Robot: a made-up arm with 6 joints.
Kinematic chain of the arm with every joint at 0, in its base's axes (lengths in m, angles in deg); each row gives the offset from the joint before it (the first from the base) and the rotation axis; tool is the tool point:
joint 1: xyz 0 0 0.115 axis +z
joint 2: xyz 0 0 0 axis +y
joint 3: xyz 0 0 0.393 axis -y
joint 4: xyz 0 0 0 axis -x
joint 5: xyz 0.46 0 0 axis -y
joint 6: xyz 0 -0.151 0 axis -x
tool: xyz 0 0 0
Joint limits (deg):
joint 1: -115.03..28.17
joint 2: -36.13..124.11
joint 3: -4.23..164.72
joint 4: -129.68..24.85
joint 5: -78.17..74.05
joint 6: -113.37..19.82
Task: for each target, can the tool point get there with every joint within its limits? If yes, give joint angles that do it. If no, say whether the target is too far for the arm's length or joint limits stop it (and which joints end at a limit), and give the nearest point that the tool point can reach.
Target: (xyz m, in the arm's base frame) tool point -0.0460 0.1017 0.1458
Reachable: no: joint limits stop it (at a limit: joint 1, joint 2, joint 3) | nearest point 0.1868 0.1494 0.5528 | short by 0.471 m
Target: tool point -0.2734 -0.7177 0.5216
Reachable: yes | joints -101.48 59.27 95.79 -34.05 1.23 -83.91
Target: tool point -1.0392 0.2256 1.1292
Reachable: no: too far | nearest point -0.5891 0.1279 0.7433 | short by 0.601 m
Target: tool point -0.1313 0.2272 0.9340
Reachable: yes | joints -82.81 -5.80 123.10 -47.60 33.45 -28.98
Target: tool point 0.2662 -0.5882 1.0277
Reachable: no: too far | nearest point 0.2089 -0.4615 0.8311 | short by 0.241 m
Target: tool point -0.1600 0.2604 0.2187
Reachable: no: joint limits stop it (at a limit: joint 3, joint 4) | nearest point -0.3274 0.5328 0.3272 | short by 0.338 m
